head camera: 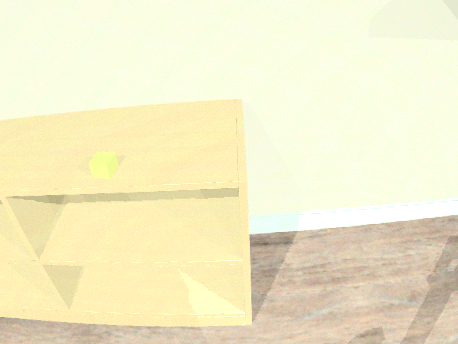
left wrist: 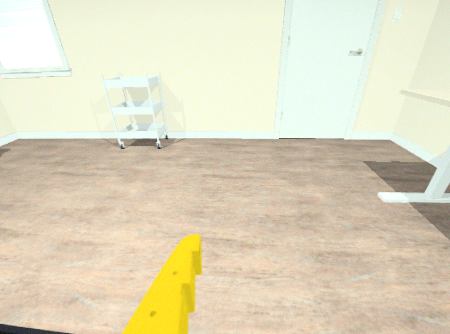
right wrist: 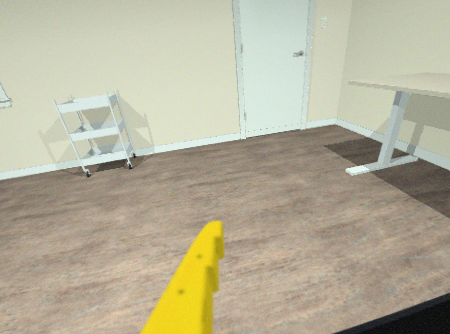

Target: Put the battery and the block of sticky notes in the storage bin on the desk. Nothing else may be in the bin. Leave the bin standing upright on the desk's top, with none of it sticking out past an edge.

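Frame: origin at the left arm's base, x back, y left, z down, level; metres.
Seen in the pictures: left hand, tool point: [left wrist: 200,249]; right hand, tool point: [right wrist: 222,234].
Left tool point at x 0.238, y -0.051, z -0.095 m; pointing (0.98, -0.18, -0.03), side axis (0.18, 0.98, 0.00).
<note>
A point is followed by its place in that frame.
The block of sticky notes [head camera: 104,165] {x -0.751, y 0.150, z 0.128 m}, a yellow-green cube, sits on the top of the low wooden bookcase in the head view, near its front edge. The battery and the storage bin do not show in these views. Part of a desk [left wrist: 439,176] {x 1.459, y 1.251, z 0.578 m} [right wrist: 400,82] {x 1.320, y 1.057, z 0.055 m} with a pale top and white legs shows at the right of both wrist views. My left gripper [left wrist: 195,245] shows one notched yellow jaw and is fully open and empty. My right gripper [right wrist: 217,230] also shows one notched jaw and is fully open and empty. Neither gripper shows in the head view.
The wooden bookcase [head camera: 244,250] {x -0.720, y -0.152, z 0.392 m} stands against the wall, its right end near the middle of the head view. A white three-tier cart [left wrist: 135,81] {x 2.248, y -1.084, z 0.066 m} [right wrist: 87,104] {x 2.246, y -1.151, z 0.076 m} stands by the far wall in the wrist views, left of a white door [left wrist: 327,70] {x 2.627, y 0.805, z 0.023 m} [right wrist: 272,65] {x 2.626, y 0.736, z -0.046 m}.
</note>
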